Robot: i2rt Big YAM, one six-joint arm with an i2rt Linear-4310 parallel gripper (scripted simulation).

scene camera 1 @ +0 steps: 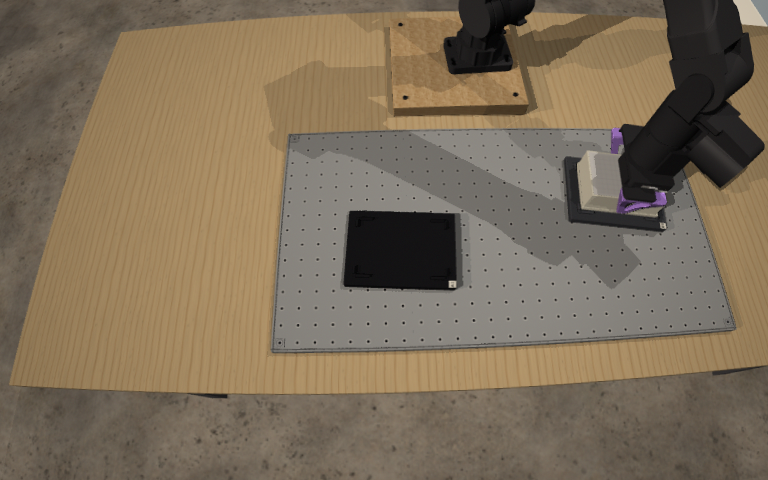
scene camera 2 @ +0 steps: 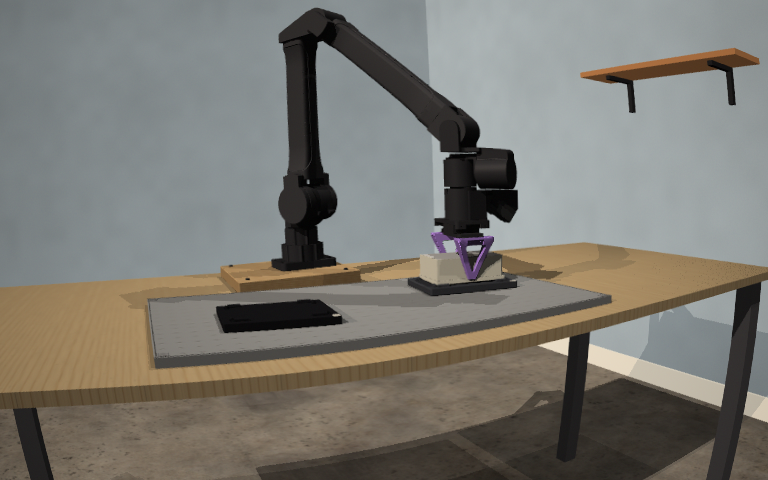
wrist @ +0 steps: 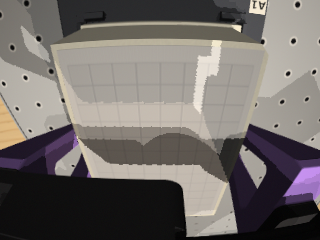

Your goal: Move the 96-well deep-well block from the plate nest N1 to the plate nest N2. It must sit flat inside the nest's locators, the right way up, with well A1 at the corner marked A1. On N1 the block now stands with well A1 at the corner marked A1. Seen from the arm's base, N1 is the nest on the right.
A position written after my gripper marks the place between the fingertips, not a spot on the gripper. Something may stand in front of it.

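Note:
Cream 96-well deep-well block (scene camera 1: 599, 179), (scene camera 2: 440, 268), (wrist: 172, 100). Black plate nest N2 (scene camera 1: 571, 176), (scene camera 2: 422, 285). My gripper (scene camera 1: 617, 189), (scene camera 2: 461, 276), (wrist: 160, 120).

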